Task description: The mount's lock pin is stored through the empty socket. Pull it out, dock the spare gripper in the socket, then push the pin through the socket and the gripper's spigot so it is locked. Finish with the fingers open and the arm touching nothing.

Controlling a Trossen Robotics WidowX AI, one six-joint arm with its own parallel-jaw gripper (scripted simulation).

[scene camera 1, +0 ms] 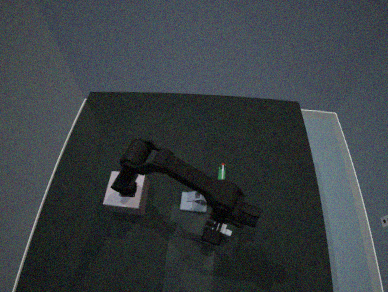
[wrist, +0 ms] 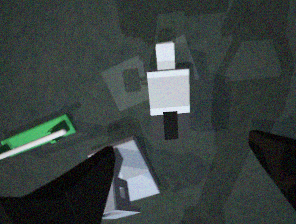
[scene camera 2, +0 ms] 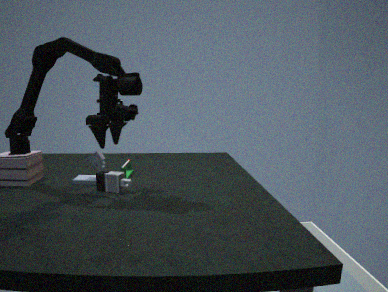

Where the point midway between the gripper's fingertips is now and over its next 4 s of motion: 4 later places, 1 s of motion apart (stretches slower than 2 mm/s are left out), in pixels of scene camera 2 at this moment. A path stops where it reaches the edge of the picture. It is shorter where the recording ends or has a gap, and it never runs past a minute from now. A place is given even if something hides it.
My gripper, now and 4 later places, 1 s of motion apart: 109, 146; 110, 171; 111, 186; 109, 174; 110, 175
